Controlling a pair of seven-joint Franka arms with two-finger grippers.
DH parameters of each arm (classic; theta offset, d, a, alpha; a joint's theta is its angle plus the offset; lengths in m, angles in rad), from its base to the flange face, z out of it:
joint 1: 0 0.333 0 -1.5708
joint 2: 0 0 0 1.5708
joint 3: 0 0.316 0.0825 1.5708
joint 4: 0 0 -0.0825 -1.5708
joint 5: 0 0.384 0 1.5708
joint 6: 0 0 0.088 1.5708
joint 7: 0 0.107 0 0
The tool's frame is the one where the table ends.
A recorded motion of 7 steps. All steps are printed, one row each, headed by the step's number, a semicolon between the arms.
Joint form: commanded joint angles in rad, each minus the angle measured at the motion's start. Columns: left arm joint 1, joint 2, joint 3, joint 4, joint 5, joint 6, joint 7; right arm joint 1, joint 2, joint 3, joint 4, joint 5, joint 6, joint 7.
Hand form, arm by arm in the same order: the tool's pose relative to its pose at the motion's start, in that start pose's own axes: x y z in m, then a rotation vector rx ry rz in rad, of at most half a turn. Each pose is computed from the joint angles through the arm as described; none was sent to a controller.
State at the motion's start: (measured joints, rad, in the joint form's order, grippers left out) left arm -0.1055 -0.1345 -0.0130 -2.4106 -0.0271 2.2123 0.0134; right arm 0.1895 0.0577 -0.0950 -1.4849 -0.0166 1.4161 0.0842
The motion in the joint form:
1: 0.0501 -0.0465 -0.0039 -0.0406 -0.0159 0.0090 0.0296; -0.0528 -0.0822 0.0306 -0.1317 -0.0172 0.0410 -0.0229
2: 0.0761 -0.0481 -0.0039 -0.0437 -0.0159 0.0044 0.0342; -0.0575 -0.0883 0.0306 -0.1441 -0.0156 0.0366 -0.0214
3: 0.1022 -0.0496 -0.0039 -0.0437 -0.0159 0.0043 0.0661; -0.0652 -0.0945 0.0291 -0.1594 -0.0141 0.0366 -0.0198
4: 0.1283 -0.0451 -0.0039 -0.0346 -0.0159 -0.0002 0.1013; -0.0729 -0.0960 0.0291 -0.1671 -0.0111 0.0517 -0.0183
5: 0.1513 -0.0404 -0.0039 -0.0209 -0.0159 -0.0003 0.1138; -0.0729 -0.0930 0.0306 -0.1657 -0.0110 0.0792 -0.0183
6: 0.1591 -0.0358 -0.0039 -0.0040 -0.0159 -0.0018 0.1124; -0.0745 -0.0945 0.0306 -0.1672 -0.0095 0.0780 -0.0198
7: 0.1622 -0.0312 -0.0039 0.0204 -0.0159 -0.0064 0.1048; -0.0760 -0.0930 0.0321 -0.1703 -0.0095 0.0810 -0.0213
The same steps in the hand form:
1: -0.0130 -0.0205 -0.0043 -0.0137 0.0164 -0.0262; -0.0196 0.0173 0.0157 -0.0080 -0.0088 -0.0006
2: -0.0150 -0.0322 -0.0035 -0.0155 0.0110 -0.0475; -0.0219 0.0198 0.0188 -0.0061 -0.0198 0.0051
3: -0.0160 -0.0439 -0.0043 -0.0167 0.0134 -0.0416; -0.0236 0.0246 0.0229 -0.0035 -0.0293 0.0153
4: -0.0151 -0.0559 -0.0061 -0.0181 0.0145 -0.0323; -0.0222 0.0282 0.0246 0.0011 -0.0209 0.0240
5: -0.0126 -0.0667 -0.0102 -0.0183 0.0241 -0.0425; -0.0183 0.0271 0.0230 0.0022 0.0050 0.0225
6: -0.0086 -0.0709 -0.0157 -0.0175 0.0350 -0.0514; -0.0189 0.0279 0.0231 0.0039 0.0037 0.0224
7: -0.0029 -0.0731 -0.0243 -0.0161 0.0502 -0.0615; -0.0181 0.0277 0.0250 0.0036 0.0021 0.0208

